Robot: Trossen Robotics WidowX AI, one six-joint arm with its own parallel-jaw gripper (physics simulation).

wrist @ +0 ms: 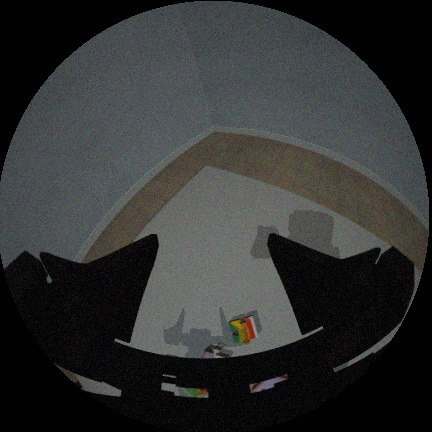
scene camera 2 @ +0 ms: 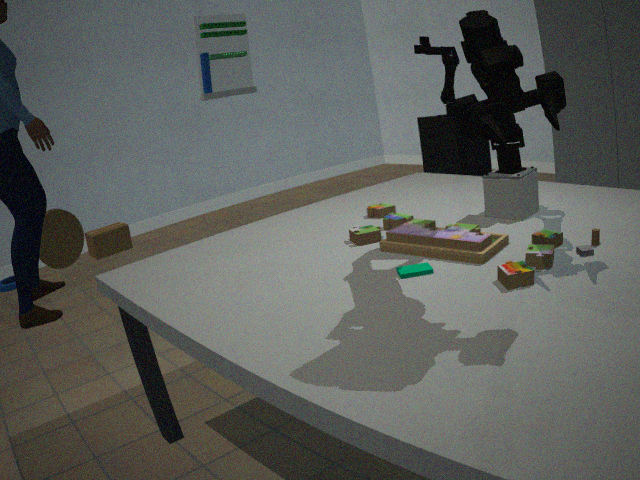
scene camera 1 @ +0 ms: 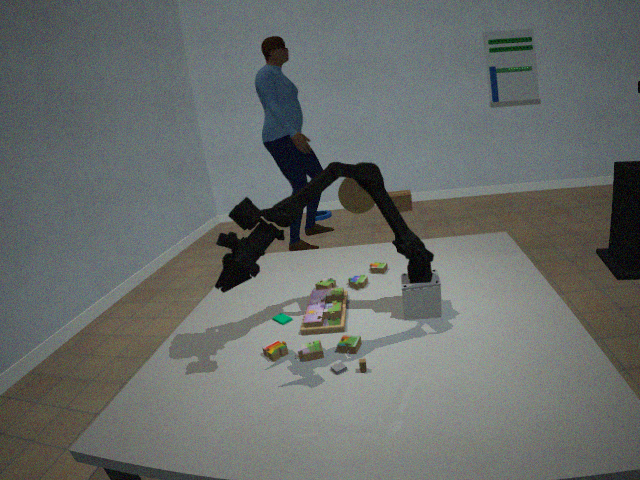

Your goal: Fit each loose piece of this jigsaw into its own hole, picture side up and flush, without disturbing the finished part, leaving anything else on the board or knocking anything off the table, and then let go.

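Observation:
My gripper [scene camera 1: 223,287] [scene camera 2: 555,125] [wrist: 213,239] is open and empty, high above the table, left of the board in scene camera 1. The wooden board [scene camera 1: 323,330] [scene camera 2: 434,253] holds a mostly purple picture part [scene camera 1: 315,311] [scene camera 2: 439,234] and green parts; its holes are hard to make out. Loose pieces near its front: a red-orange one [scene camera 1: 275,350] [scene camera 2: 515,275] [wrist: 243,330], a purple-green one [scene camera 1: 311,351] [scene camera 2: 540,257] and a green-red one [scene camera 1: 348,344] [scene camera 2: 546,238]. Behind are a green piece [scene camera 1: 325,284] [scene camera 2: 364,235], a blue-green piece [scene camera 1: 357,282] [scene camera 2: 397,221] and an orange-green piece [scene camera 1: 378,268] [scene camera 2: 381,210].
A flat green tile [scene camera 1: 282,318] [scene camera 2: 415,270] lies beside the board. A small grey block [scene camera 1: 338,367] [scene camera 2: 585,251] and a small brown block [scene camera 1: 362,365] [scene camera 2: 595,237] stand near the front pieces. The arm's base [scene camera 1: 421,300] [scene camera 2: 510,196] is on the board's other side. A person [scene camera 1: 279,103] stands beyond the table.

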